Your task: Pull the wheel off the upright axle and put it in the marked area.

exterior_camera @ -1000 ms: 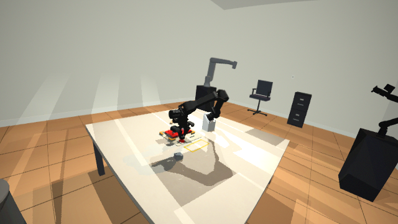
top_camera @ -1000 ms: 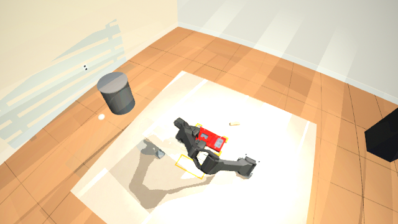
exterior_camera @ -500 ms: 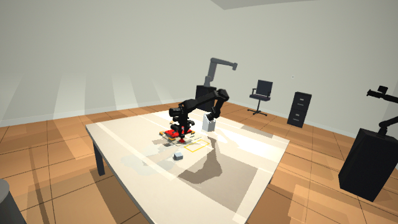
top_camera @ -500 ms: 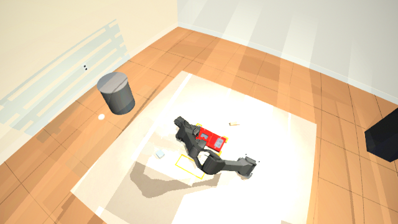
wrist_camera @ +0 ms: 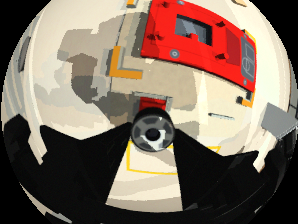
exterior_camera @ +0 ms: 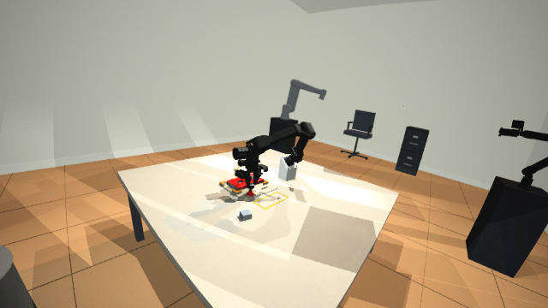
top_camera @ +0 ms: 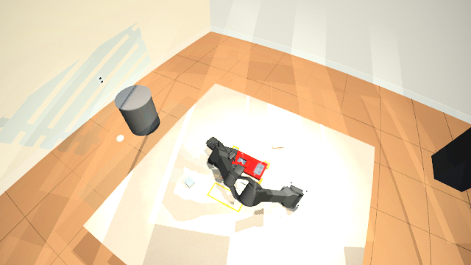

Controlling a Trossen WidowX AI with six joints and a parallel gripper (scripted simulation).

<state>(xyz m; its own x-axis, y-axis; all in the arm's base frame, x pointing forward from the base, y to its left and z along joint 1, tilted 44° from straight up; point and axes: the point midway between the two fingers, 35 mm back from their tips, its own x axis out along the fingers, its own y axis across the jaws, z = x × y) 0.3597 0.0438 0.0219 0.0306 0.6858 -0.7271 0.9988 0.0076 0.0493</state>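
The pale hub is 20 mm below my gripper tip.
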